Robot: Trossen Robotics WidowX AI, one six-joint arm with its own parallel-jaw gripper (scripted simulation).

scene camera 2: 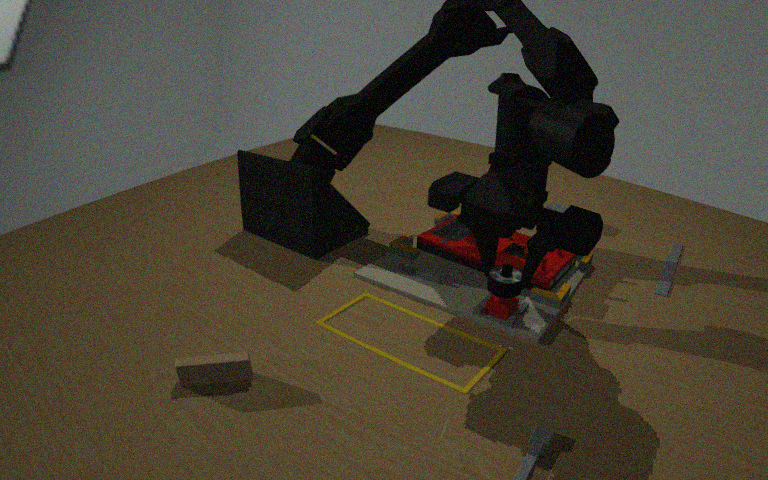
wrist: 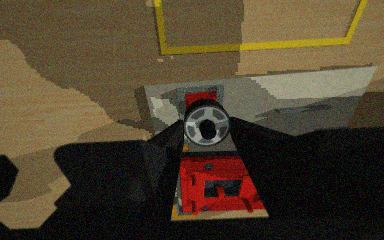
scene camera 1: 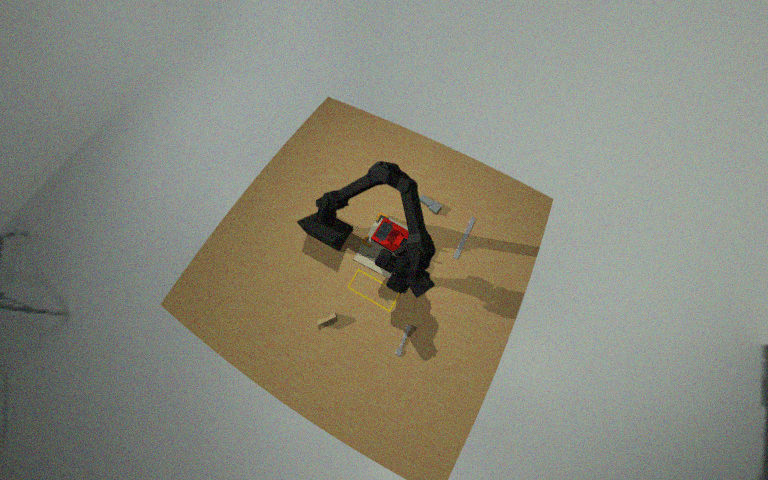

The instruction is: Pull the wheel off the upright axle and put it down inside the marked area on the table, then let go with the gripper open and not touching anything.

The pictures show: my gripper, a red brick assembly and a grey baseplate.
My gripper shows as well in the wrist view and in scene camera 1.
